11 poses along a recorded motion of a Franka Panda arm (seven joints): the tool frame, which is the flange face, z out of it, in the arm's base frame.
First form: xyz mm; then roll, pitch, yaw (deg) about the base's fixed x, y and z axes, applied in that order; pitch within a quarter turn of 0, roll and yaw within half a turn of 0.
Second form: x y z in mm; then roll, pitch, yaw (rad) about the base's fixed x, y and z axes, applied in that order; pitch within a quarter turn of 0, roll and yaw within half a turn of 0. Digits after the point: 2 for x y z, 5 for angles.
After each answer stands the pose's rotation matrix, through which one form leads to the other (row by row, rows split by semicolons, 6 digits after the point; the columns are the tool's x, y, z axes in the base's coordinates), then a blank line. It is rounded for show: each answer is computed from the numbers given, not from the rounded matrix.
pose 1, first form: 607.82 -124.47 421.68 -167.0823 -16.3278 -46.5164
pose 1, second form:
607.82 -124.47 421.68 -2.91614 -0.28497 -0.81186
0.660393 -0.663960 0.350767; -0.696308 -0.716332 -0.044983; 0.281132 -0.214535 -0.935382

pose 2, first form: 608.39 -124.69 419.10 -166.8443 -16.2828 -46.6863
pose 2, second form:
608.39 -124.69 419.10 -2.91198 -0.28419 -0.81483
0.658477 -0.664737 0.352892; -0.698424 -0.714420 -0.042521; 0.280379 -0.218469 -0.934697

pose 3, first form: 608.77 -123.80 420.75 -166.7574 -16.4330 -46.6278
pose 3, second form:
608.77 -123.80 420.75 -2.91047 -0.28681 -0.81381
0.658683 -0.663076 0.355623; -0.697215 -0.715580 -0.042856; 0.282894 -0.219717 -0.933646

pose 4, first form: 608.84 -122.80 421.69 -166.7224 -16.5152 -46.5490
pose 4, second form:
608.84 -122.80 421.69 -2.90985 -0.28824 -0.81243
0.659361 -0.661656 0.357007; -0.696013 -0.716747 -0.042901; 0.284270 -0.220194 -0.933116

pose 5, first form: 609.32 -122.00 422.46 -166.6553 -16.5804 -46.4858
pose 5, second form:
609.32 -122.00 422.46 -2.90868 -0.28938 -0.81133
0.659905 -0.660273 0.358559; -0.695050 -0.717708 -0.042437; 0.285361 -0.221212 -0.932542

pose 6, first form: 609.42 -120.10 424.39 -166.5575 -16.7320 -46.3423
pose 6, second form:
609.42 -120.10 424.39 -2.90698 -0.29203 -0.80883
0.661120 -0.657454 0.361489; -0.692846 -0.719856 -0.042095; 0.287895 -0.222627 -0.931425

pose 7, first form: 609.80 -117.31 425.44 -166.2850 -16.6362 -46.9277
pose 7, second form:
609.80 -117.31 425.44 -2.90222 -0.29036 -0.81904
0.654335 -0.663309 0.363136; -0.699915 -0.713033 -0.041257; 0.286294 -0.227168 -0.930822

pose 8, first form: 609.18 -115.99 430.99 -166.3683 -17.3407 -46.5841
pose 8, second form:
609.18 -115.99 430.99 -2.90367 -0.30265 -0.81305
0.656051 -0.657644 0.370272; -0.693369 -0.718954 -0.048422; 0.298053 -0.224968 -0.927660

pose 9, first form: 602.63 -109.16 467.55 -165.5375 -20.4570 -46.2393
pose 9, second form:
602.63 -109.16 467.55 -2.88917 -0.35704 -0.80703
0.648029 -0.638976 0.414449; -0.676687 -0.732773 -0.071689; 0.349504 -0.233996 -0.907245

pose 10, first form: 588.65 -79.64 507.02 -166.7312 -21.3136 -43.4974
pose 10, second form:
588.65 -79.64 507.02 -2.91001 -0.37199 -0.75917
0.675791 -0.609430 0.414610; -0.641244 -0.763463 -0.077012; 0.363472 -0.213822 -0.906735

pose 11, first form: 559.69 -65.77 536.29 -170.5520 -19.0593 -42.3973
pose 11, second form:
559.69 -65.77 536.29 -2.97669 -0.33265 -0.73997
0.698004 -0.625536 0.348562; -0.637305 -0.764613 -0.095969; 0.326547 -0.155154 -0.932360

